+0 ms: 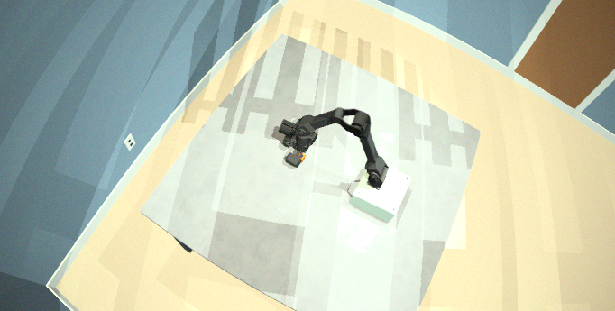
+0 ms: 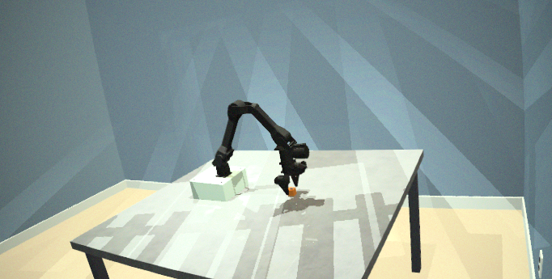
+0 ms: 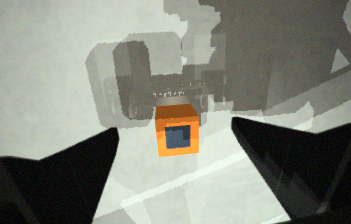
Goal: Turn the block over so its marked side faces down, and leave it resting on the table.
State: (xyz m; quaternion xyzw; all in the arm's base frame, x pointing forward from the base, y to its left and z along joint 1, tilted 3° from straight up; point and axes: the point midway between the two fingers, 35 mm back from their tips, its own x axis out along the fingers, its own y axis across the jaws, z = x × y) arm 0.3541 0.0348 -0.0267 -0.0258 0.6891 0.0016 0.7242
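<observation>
The orange block is right at my gripper tip.
</observation>
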